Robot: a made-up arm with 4 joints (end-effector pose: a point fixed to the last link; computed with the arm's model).
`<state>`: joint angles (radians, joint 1 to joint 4).
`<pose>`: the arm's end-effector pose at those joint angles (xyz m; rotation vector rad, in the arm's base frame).
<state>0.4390 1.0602 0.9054 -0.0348</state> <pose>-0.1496 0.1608 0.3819 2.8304 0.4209 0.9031</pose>
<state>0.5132 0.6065 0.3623 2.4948</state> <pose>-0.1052 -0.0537 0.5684 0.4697 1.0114 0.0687</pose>
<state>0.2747 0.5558 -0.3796 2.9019</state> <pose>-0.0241 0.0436 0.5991 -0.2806 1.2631 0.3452</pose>
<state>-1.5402 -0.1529 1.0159 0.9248</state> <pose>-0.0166 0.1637 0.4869 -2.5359 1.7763 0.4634</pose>
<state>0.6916 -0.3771 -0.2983 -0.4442</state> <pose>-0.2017 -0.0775 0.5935 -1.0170 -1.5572 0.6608</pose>
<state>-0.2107 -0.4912 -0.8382 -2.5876</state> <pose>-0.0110 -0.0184 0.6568 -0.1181 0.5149 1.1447</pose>
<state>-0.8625 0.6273 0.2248 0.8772</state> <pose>-0.1406 0.1567 0.4598 2.5854 0.1083 -0.8484</pose>
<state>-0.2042 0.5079 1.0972 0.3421</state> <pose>-0.1060 0.1790 0.4435 2.9604 -0.4820 0.3636</pose>
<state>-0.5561 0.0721 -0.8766 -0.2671</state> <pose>-0.1987 0.1244 0.5982 -1.8385 -0.9840 0.5354</pose>
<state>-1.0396 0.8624 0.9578 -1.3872</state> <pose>0.1002 0.1533 0.5373 -1.7117 1.5152 -1.6301</pose>
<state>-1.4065 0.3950 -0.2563 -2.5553</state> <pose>0.0308 -0.0020 0.6318 -0.0138 1.4728 -0.8997</pose>
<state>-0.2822 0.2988 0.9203 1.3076</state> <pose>-0.1920 0.0922 0.4562 2.4362 0.2022 -0.4002</pose>
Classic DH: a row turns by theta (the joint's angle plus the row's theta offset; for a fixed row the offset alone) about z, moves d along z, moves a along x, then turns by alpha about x. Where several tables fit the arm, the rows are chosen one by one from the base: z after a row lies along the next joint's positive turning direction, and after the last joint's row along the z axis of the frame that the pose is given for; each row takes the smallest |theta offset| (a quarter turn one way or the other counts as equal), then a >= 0, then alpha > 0; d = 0 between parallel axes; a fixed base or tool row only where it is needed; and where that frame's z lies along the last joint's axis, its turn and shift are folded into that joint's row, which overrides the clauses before.
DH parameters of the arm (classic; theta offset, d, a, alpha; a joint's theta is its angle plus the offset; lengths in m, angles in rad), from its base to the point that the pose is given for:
base (fixed): 0.2744 0.7008 -0.0555 0.2521
joint 1: 1.5071 -0.2349 -0.0111 -1.863
joint 2: 0.261 0.0598 0.0345 -1.3038
joint 3: -0.64 -0.1136 -0.0187 1.9708
joint 4: -0.8489 0.075 0.0592 -1.9938
tool (fixed): 1.1094 0.1238 0 0

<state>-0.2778 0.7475 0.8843 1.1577</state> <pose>-0.1792 0.1020 0.4265 2.1396 0.0169 -0.4129</pose>
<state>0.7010 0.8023 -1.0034 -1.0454</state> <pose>-0.2792 0.0797 0.5439 -2.0063 -1.2721 1.3869</pose>
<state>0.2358 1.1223 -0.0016 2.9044</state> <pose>-0.0856 0.0759 0.6066 -0.3608 0.9025 -0.3790</pose>
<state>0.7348 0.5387 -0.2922 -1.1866</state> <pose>-0.2634 0.0885 0.5812 -1.7785 -0.8950 0.7145</pose>
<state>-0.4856 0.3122 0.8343 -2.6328</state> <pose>-0.1200 0.0430 0.6790 0.0634 0.8719 -1.1387</pose>
